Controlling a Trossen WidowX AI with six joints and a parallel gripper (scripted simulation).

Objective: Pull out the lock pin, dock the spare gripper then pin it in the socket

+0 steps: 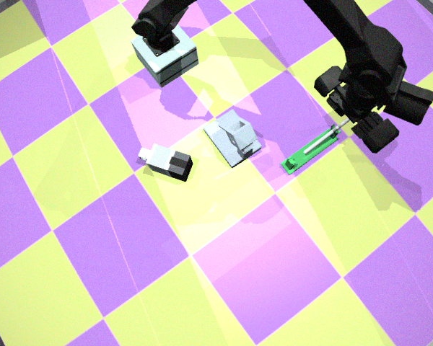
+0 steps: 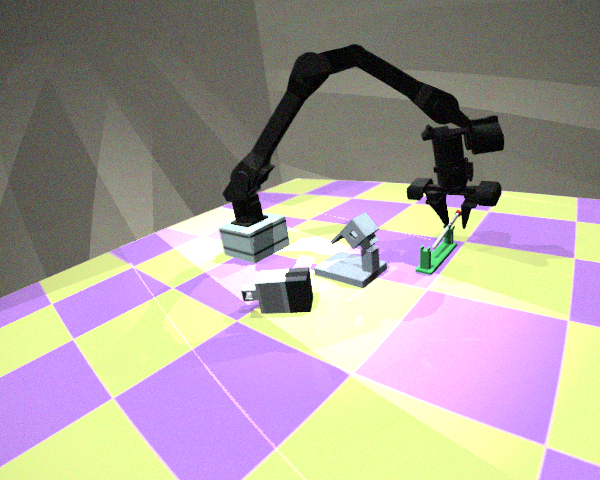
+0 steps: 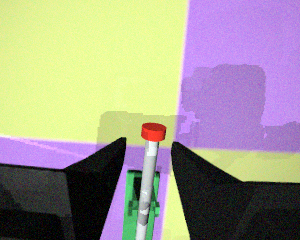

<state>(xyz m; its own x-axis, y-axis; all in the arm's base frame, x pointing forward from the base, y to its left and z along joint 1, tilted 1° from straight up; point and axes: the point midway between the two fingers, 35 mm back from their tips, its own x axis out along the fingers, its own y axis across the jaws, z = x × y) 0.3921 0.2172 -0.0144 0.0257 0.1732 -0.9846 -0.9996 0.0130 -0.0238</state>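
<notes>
Now: the green rack 10 cm to the right of my gripper tip. Round my gripper tip: spare gripper: 37 cm to the right, 16 cm behind; then grey mount: 22 cm to the right, 11 cm behind, 3 cm above.
</notes>
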